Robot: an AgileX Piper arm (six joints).
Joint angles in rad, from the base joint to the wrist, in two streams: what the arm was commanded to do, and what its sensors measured. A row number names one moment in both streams.
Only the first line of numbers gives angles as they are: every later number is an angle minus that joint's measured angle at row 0.
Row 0, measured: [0.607 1.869 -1.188 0.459 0.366 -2.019]
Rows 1 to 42, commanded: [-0.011 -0.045 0.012 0.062 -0.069 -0.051]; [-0.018 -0.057 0.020 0.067 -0.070 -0.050]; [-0.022 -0.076 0.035 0.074 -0.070 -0.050]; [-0.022 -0.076 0.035 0.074 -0.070 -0.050]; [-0.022 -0.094 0.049 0.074 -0.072 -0.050]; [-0.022 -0.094 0.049 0.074 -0.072 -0.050]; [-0.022 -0.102 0.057 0.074 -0.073 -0.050]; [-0.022 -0.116 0.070 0.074 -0.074 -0.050]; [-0.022 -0.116 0.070 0.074 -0.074 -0.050]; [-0.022 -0.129 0.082 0.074 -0.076 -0.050]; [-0.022 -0.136 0.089 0.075 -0.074 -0.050]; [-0.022 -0.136 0.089 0.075 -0.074 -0.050]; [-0.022 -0.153 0.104 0.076 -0.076 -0.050]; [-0.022 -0.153 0.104 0.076 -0.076 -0.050]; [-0.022 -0.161 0.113 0.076 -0.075 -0.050]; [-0.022 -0.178 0.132 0.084 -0.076 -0.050]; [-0.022 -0.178 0.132 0.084 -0.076 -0.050]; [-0.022 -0.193 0.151 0.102 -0.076 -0.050]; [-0.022 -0.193 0.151 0.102 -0.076 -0.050]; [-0.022 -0.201 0.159 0.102 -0.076 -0.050]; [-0.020 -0.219 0.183 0.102 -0.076 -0.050]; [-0.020 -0.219 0.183 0.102 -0.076 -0.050]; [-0.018 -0.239 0.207 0.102 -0.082 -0.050]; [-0.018 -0.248 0.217 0.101 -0.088 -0.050]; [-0.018 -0.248 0.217 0.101 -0.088 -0.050]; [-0.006 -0.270 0.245 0.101 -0.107 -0.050]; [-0.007 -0.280 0.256 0.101 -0.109 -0.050]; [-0.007 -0.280 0.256 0.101 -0.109 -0.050]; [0.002 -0.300 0.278 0.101 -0.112 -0.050]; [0.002 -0.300 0.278 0.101 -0.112 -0.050]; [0.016 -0.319 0.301 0.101 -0.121 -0.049]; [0.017 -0.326 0.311 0.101 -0.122 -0.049]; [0.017 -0.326 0.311 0.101 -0.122 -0.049]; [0.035 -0.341 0.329 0.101 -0.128 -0.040]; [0.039 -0.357 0.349 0.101 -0.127 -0.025]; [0.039 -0.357 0.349 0.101 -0.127 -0.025]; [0.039 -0.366 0.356 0.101 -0.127 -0.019]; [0.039 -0.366 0.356 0.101 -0.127 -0.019]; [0.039 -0.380 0.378 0.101 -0.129 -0.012]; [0.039 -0.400 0.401 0.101 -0.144 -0.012]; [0.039 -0.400 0.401 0.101 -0.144 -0.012]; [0.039 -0.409 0.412 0.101 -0.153 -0.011]
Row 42, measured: [0.036 -0.364 0.393 0.081 -0.084 -0.014]
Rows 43 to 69, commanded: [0.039 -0.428 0.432 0.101 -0.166 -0.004]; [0.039 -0.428 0.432 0.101 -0.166 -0.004]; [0.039 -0.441 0.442 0.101 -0.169 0.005]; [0.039 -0.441 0.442 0.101 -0.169 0.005]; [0.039 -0.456 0.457 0.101 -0.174 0.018]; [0.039 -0.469 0.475 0.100 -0.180 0.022]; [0.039 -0.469 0.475 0.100 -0.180 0.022]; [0.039 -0.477 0.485 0.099 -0.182 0.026]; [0.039 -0.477 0.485 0.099 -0.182 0.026]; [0.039 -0.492 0.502 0.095 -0.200 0.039]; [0.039 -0.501 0.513 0.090 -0.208 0.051]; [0.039 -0.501 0.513 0.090 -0.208 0.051]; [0.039 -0.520 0.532 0.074 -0.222 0.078]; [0.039 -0.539 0.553 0.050 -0.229 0.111]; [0.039 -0.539 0.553 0.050 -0.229 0.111]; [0.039 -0.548 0.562 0.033 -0.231 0.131]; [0.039 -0.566 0.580 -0.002 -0.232 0.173]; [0.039 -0.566 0.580 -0.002 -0.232 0.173]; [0.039 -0.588 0.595 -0.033 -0.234 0.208]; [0.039 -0.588 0.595 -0.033 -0.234 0.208]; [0.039 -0.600 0.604 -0.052 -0.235 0.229]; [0.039 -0.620 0.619 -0.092 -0.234 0.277]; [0.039 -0.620 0.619 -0.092 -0.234 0.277]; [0.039 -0.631 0.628 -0.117 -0.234 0.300]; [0.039 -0.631 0.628 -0.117 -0.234 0.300]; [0.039 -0.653 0.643 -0.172 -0.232 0.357]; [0.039 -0.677 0.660 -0.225 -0.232 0.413]
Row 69, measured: [0.036 -0.631 0.648 -0.146 -0.173 0.337]
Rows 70 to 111, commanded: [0.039 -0.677 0.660 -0.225 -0.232 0.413]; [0.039 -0.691 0.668 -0.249 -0.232 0.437]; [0.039 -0.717 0.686 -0.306 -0.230 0.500]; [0.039 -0.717 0.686 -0.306 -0.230 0.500]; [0.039 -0.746 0.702 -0.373 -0.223 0.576]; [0.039 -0.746 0.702 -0.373 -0.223 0.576]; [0.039 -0.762 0.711 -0.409 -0.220 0.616]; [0.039 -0.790 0.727 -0.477 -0.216 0.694]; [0.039 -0.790 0.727 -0.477 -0.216 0.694]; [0.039 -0.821 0.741 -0.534 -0.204 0.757]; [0.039 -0.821 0.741 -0.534 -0.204 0.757]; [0.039 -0.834 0.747 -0.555 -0.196 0.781]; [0.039 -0.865 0.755 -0.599 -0.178 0.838]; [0.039 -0.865 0.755 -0.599 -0.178 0.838]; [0.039 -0.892 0.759 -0.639 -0.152 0.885]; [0.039 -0.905 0.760 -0.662 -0.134 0.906]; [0.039 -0.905 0.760 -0.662 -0.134 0.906]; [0.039 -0.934 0.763 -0.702 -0.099 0.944]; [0.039 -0.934 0.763 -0.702 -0.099 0.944]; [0.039 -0.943 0.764 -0.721 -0.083 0.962]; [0.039 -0.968 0.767 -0.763 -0.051 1.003]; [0.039 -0.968 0.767 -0.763 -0.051 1.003]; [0.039 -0.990 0.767 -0.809 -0.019 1.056]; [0.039 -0.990 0.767 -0.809 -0.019 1.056]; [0.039 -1.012 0.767 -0.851 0.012 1.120]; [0.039 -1.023 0.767 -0.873 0.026 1.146]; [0.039 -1.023 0.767 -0.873 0.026 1.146]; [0.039 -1.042 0.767 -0.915 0.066 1.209]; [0.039 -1.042 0.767 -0.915 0.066 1.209]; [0.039 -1.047 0.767 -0.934 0.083 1.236]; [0.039 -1.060 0.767 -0.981 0.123 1.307]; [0.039 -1.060 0.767 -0.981 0.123 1.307]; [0.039 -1.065 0.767 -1.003 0.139 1.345]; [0.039 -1.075 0.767 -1.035 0.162 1.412]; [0.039 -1.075 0.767 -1.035 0.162 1.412]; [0.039 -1.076 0.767 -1.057 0.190 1.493]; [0.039 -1.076 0.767 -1.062 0.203 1.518]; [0.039 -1.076 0.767 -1.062 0.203 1.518]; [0.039 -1.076 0.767 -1.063 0.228 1.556]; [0.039 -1.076 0.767 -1.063 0.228 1.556]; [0.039 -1.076 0.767 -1.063 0.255 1.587]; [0.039 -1.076 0.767 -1.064 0.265 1.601]
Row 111, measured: [0.036 -1.061 0.777 -1.009 0.276 1.567]
